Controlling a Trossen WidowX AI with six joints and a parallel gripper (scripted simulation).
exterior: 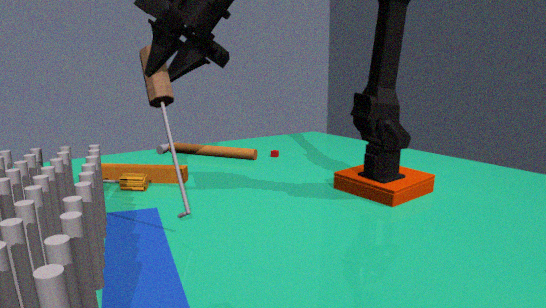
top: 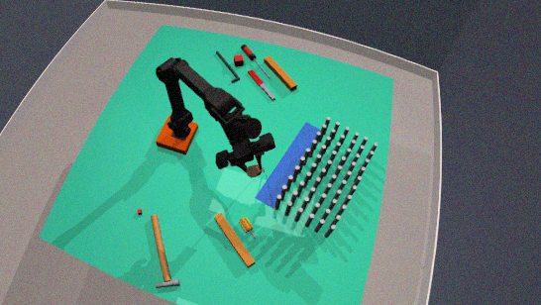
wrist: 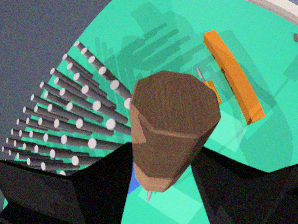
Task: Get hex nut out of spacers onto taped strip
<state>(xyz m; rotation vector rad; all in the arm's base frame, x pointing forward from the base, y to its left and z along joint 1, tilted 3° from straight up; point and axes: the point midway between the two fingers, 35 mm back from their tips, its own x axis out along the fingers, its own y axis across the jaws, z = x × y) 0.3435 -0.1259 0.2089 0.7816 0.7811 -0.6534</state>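
The hook tool is 9 cm below my gripper tip and 5 cm to the left of it. Round my gripper tip: yellow-handled tool (19 cm below, 13 cm to the right, 2 cm ahead); then blue taped strip (20 cm below, 18 cm to the left, 8 cm ahead); then hex nut (26 cm ahead, 24 cm to the left, 20 cm below).
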